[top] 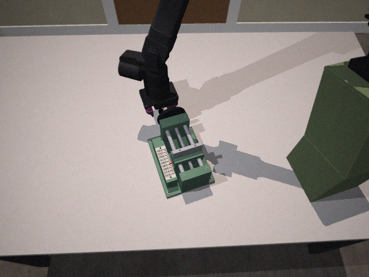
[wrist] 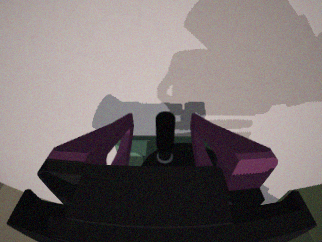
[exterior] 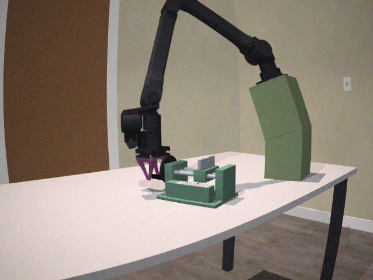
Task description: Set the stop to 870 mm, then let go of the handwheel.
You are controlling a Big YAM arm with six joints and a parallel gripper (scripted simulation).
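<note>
Now: the black handwheel handle 10 mm to the left of my hand. Also, from my hand: grey stop carriage 180 mm to the left, 40 mm above, 30 mm behind; then black handwheel 30 mm to the left, 10 mm behind.
</note>
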